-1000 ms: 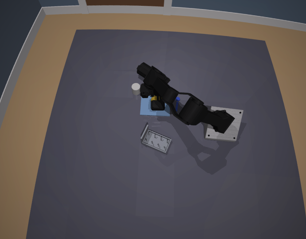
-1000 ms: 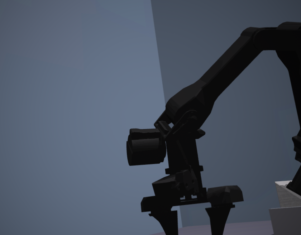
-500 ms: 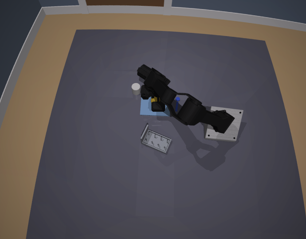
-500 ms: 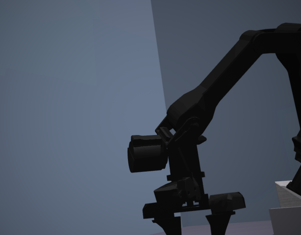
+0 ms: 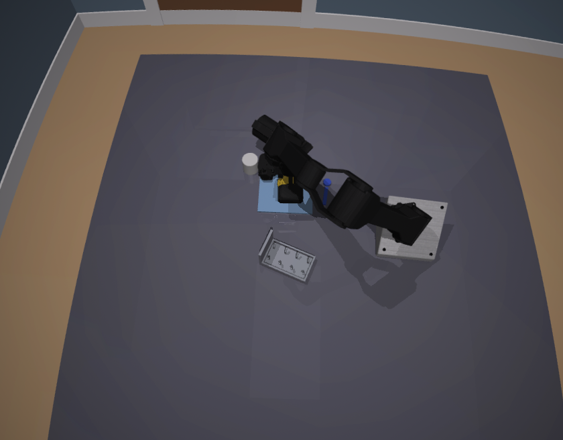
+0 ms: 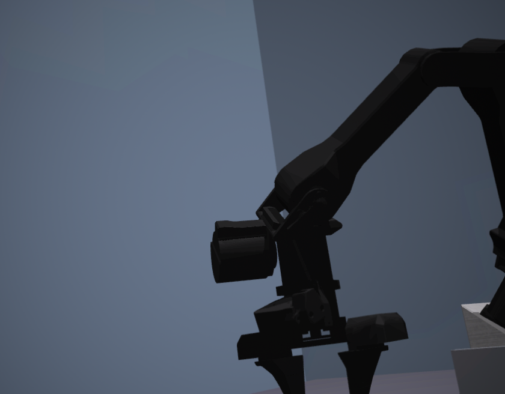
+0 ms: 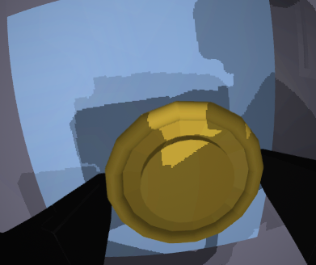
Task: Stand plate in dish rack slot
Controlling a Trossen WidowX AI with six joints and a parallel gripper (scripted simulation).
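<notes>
The light blue mat lies 10 mm to the left of my gripper tip, 10 mm below it and 10 mm ahead of it. The rest, counted from my gripper tip: white cup: 100 mm ahead, 70 mm to the right, 10 mm above; then blue spoon: 100 mm behind, 10 mm to the left, 10 mm below; then yellow plate: 10 mm above.
</notes>
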